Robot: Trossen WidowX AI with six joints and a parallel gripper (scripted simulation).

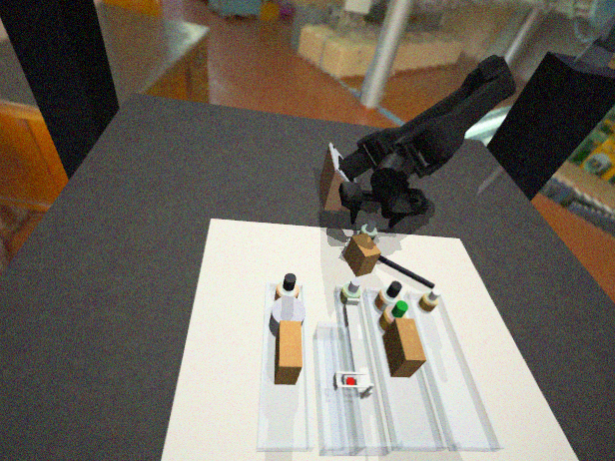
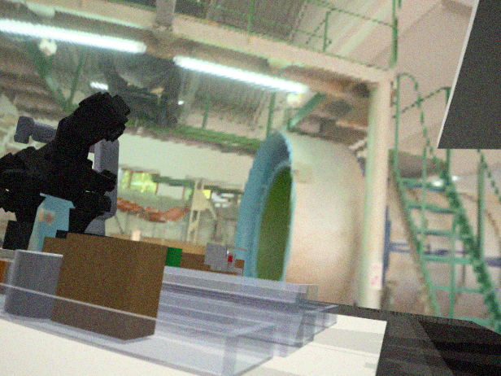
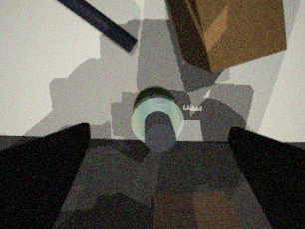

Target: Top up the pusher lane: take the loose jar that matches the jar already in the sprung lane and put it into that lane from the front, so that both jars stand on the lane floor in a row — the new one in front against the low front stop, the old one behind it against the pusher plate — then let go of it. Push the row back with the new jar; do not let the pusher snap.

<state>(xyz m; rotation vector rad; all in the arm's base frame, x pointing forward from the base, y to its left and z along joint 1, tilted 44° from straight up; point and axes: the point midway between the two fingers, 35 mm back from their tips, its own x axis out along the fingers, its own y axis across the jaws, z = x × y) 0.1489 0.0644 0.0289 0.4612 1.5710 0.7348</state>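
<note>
Now: gripper tip 90 mm to the right of the black rod, 80 mm short of it and 50 mm above it. Round my gripper tip: sprung lane 330 mm ahead, 60 mm to the right, 40 mm below; red mark 370 mm ahead, 70 mm to the right, 10 mm above.
</note>
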